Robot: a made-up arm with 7 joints. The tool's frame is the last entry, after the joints. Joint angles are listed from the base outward. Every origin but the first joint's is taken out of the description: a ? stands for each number. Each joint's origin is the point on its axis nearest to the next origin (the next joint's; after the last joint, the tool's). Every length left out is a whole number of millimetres.
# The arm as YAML. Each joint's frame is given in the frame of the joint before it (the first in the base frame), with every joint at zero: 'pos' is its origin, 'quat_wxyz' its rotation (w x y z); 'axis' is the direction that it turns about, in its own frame. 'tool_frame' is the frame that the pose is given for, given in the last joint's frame.
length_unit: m
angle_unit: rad
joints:
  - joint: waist
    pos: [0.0, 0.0, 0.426]
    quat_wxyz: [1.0, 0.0, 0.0, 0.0]
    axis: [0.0, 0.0, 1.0]
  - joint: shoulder
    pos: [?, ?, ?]
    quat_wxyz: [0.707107, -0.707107, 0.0, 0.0]
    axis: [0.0, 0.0, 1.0]
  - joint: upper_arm
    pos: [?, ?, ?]
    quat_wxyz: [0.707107, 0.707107, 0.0, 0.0]
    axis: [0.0, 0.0, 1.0]
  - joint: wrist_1
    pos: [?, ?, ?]
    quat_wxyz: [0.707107, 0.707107, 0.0, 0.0]
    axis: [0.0, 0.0, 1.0]
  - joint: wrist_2
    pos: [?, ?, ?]
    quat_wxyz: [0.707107, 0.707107, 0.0, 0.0]
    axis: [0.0, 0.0, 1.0]
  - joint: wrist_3
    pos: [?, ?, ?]
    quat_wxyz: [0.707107, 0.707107, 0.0, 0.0]
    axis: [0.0, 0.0, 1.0]
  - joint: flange
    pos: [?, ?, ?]
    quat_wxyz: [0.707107, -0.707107, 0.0, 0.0]
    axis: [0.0, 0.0, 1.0]
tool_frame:
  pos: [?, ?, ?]
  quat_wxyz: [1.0, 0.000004, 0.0, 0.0]
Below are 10 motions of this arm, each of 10 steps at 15 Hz.
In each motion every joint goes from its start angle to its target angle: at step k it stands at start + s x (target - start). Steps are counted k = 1, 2, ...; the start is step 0. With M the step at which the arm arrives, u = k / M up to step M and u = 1 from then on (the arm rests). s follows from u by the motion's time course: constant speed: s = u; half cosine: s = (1 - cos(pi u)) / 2; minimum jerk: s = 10 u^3 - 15 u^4 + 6 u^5.
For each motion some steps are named. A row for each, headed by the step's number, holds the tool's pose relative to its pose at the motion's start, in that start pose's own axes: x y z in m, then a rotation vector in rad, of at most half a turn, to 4 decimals.
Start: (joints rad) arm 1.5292 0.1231 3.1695 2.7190 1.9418 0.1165 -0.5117
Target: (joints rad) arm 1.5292 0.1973 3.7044 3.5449 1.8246 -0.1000 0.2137
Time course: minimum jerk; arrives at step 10
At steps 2, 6, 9, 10:
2: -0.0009 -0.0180 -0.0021 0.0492 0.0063 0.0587
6: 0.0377 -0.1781 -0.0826 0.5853 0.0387 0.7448
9: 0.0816 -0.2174 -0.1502 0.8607 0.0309 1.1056
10: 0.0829 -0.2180 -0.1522 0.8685 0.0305 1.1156

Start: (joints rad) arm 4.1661 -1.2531 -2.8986 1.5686 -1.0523 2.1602 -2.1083
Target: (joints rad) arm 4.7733 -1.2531 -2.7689 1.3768 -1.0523 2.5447 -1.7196
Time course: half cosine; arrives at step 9
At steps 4, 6, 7, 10:
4: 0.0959 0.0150 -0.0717 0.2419 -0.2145 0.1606
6: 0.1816 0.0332 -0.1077 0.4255 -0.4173 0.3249
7: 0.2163 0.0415 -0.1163 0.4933 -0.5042 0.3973
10: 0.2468 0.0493 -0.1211 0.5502 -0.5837 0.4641

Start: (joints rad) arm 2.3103 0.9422 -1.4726 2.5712 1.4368 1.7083 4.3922
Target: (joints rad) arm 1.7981 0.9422 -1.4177 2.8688 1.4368 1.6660 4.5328
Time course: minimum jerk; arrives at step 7
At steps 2, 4, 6, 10:
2: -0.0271 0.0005 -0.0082 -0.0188 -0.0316 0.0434
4: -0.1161 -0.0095 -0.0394 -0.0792 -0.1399 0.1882
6: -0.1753 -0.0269 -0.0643 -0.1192 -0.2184 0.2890
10: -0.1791 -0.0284 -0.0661 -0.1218 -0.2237 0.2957

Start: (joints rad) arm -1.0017 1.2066 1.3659 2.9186 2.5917 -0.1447 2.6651
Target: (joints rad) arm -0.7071 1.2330 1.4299 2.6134 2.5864 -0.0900 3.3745
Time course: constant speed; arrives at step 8
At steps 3, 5, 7, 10:
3: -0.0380 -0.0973 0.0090 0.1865 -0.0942 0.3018
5: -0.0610 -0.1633 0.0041 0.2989 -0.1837 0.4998
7: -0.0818 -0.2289 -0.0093 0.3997 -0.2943 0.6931
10: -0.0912 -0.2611 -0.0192 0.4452 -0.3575 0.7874

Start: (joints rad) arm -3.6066 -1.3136 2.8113 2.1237 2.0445 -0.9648 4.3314
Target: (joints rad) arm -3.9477 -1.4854 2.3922 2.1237 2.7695 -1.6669 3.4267
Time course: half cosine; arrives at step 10
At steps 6, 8, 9, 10:
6: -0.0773 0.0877 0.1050 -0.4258 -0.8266 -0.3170
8: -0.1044 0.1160 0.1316 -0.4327 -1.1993 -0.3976
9: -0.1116 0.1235 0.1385 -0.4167 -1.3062 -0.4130
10: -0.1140 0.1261 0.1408 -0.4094 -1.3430 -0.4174

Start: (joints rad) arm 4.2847 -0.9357 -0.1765 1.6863 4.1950 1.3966 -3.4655
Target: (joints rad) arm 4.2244 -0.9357 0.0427 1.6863 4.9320 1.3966 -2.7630
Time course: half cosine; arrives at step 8
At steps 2, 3, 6, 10:
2: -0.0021 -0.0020 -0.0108 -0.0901 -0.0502 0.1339
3: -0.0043 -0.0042 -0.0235 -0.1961 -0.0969 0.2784
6: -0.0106 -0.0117 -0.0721 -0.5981 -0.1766 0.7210
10: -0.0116 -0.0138 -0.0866 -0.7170 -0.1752 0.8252

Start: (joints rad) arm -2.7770 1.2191 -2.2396 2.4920 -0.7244 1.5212 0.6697
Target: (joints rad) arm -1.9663 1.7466 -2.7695 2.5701 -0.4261 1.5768 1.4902
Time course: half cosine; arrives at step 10
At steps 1, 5, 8, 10:
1: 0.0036 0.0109 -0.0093 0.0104 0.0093 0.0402
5: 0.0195 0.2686 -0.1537 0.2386 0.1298 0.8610
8: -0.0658 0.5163 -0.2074 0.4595 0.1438 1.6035
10: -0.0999 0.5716 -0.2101 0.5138 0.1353 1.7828

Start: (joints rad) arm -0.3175 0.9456 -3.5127 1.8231 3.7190 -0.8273 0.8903
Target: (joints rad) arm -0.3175 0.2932 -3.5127 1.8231 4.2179 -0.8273 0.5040
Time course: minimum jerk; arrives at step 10
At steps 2, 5, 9, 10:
2: 0.0007 -0.0033 0.0179 0.0239 0.0200 0.0006
5: 0.0074 -0.0486 0.1484 0.1926 0.1617 0.0258
9: 0.0174 -0.1374 0.2736 0.3545 0.2877 0.0913
10: 0.0176 -0.1393 0.2756 0.3572 0.2895 0.0927

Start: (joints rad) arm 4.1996 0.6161 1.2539 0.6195 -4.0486 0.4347 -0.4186
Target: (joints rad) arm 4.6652 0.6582 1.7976 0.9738 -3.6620 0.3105 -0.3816
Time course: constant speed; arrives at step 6
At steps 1, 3, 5, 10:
1: -0.0406 0.0027 0.0261 -0.0392 -0.0785 -0.0306
3: -0.1302 0.0280 0.0647 -0.1375 -0.2512 -0.0587
5: -0.2234 0.0746 0.0773 -0.2703 -0.4328 -0.0424
10: -0.2684 0.1029 0.0718 -0.3517 -0.5224 -0.0185

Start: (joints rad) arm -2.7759 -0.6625 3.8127 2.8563 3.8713 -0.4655 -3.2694
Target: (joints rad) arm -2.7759 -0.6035 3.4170 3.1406 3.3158 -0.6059 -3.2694
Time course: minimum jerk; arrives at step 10
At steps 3, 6, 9, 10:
3: 0.0117 0.0001 -0.0081 -0.0511 0.0198 -0.1489
6: 0.0504 -0.0091 -0.0391 -0.2507 0.0903 -0.6083
9: 0.0725 -0.0226 -0.0610 -0.3943 0.1421 -0.8675
10: 0.0731 -0.0231 -0.0617 -0.3985 0.1437 -0.8745

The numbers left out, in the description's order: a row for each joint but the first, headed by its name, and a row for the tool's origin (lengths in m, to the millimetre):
shoulder: 0.0 0.0 0.0
upper_arm: 0.0 -0.318 0.0
wrist_1: 0.047 0.0 0.0
wrist_2: 0.06 -0.267 0.0
wrist_3: 0.0 0.0 0.0
flange: 0.048 0.061 0.0
tool: 0.0 0.0 0.0

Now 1 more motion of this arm.
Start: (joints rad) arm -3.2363 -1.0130 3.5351 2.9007 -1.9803 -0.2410 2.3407
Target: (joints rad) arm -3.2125 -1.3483 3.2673 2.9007 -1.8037 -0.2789 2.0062
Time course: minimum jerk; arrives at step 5
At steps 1, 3, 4, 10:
1: -0.0091 0.0091 0.0015 -0.0138 -0.0155 -0.0170
3: -0.1114 0.1030 0.0019 -0.1379 -0.2014 -0.2024
4: -0.1552 0.1392 -0.0063 -0.1751 -0.2877 -0.2798
10: -0.1650 0.1470 -0.0088 -0.1822 -0.3076 -0.2970

